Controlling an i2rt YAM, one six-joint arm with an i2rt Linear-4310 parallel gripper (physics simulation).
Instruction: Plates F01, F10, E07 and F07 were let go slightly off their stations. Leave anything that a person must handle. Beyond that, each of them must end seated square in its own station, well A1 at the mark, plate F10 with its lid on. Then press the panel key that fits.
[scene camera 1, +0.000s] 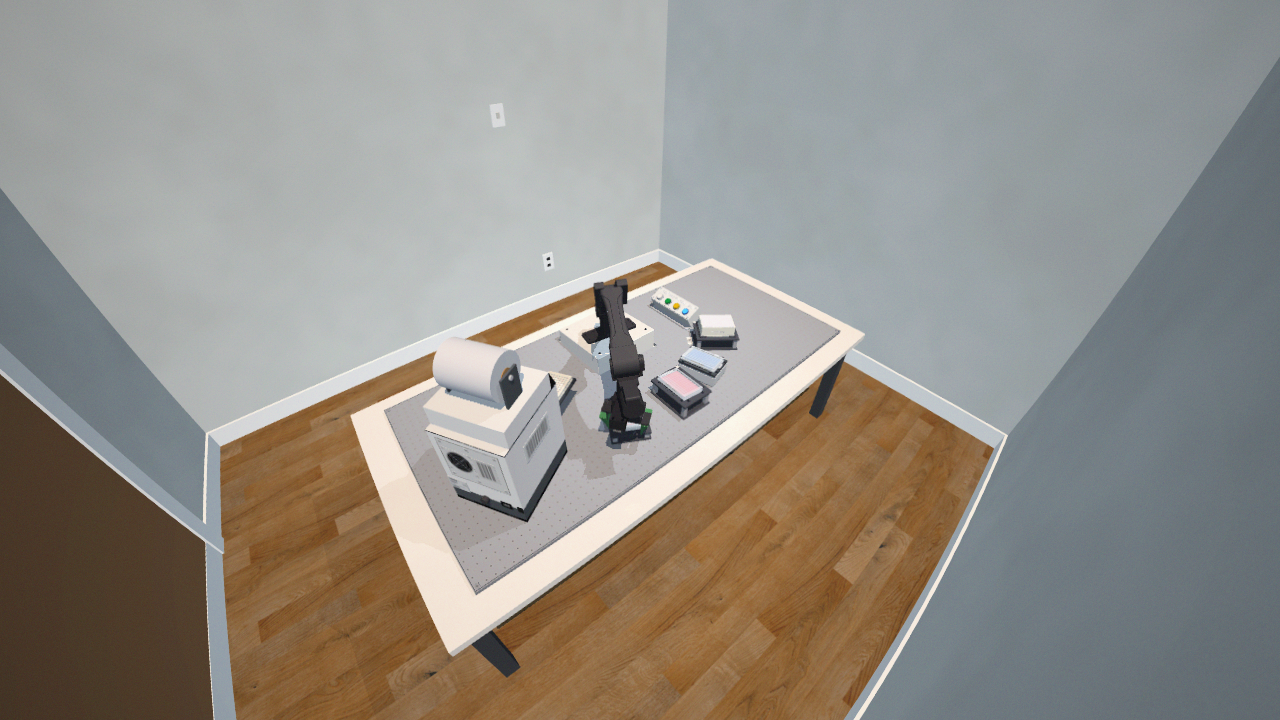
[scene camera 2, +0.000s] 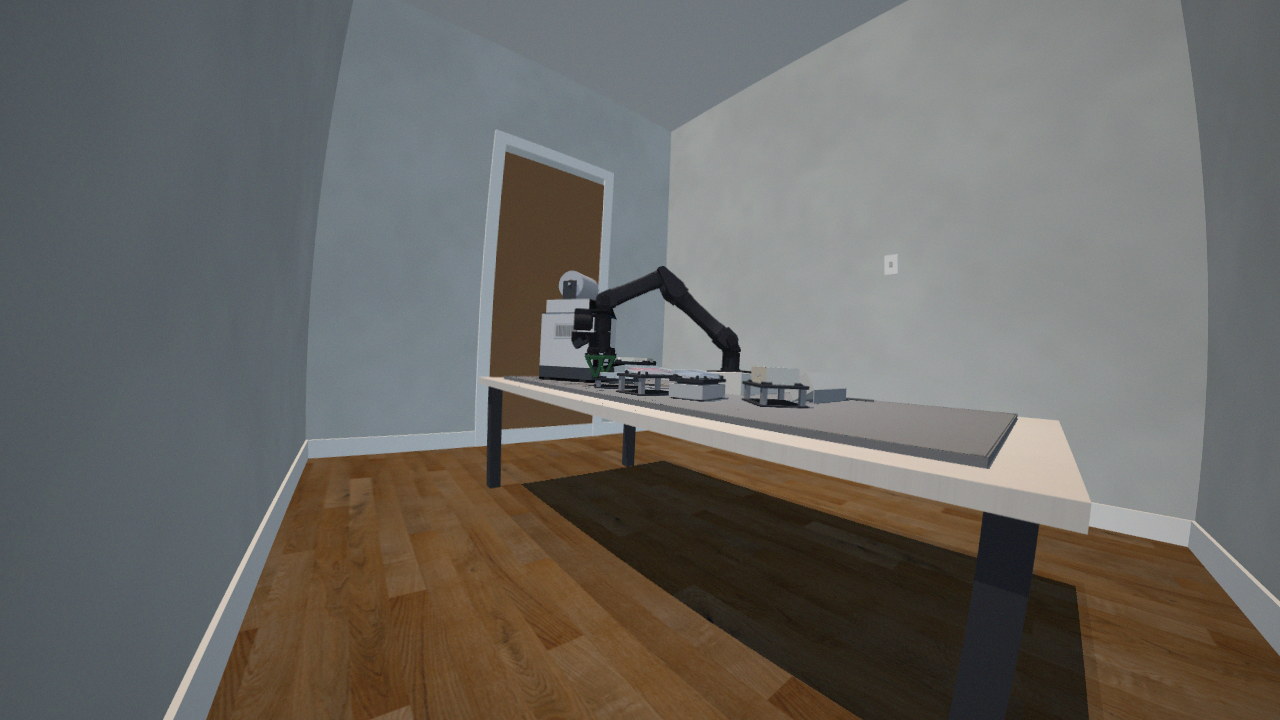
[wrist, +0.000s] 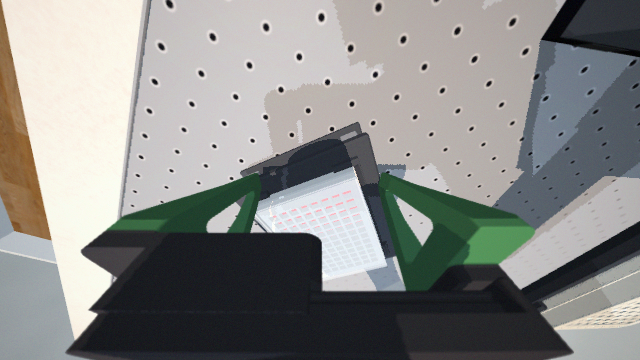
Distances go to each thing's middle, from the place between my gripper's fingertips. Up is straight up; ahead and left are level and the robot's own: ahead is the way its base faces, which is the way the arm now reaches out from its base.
Right now my hand is 50 mm past the white plate lid (wrist: 335, 211), 40 mm to the right of it and 10 mm below it.
